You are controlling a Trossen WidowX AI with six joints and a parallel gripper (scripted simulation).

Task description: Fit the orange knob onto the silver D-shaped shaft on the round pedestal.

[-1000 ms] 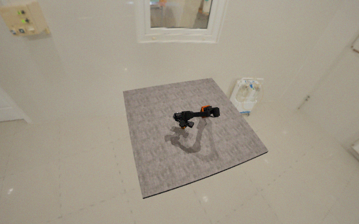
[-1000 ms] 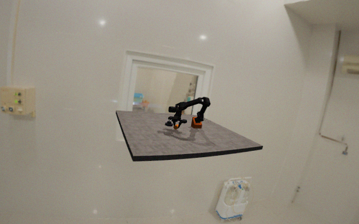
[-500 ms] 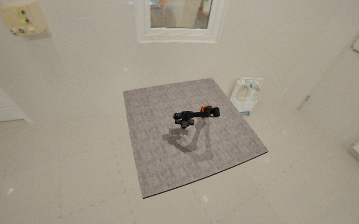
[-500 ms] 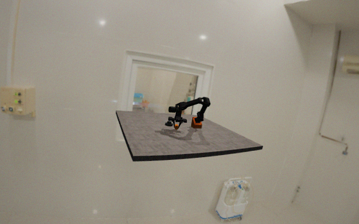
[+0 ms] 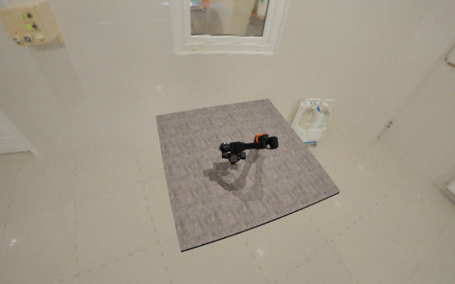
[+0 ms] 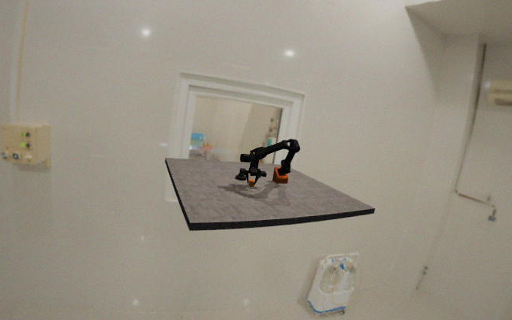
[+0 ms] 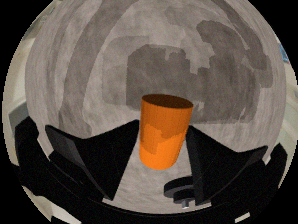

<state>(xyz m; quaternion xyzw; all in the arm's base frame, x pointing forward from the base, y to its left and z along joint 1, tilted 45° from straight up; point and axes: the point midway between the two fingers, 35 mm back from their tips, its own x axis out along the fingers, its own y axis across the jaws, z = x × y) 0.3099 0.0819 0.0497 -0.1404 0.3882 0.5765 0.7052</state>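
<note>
The orange knob is 10 mm to the left of my gripper tip and 10 mm above it. Round my gripper tip: round pedestal (170 mm to the right, 20 mm above, 10 mm ahead).
</note>
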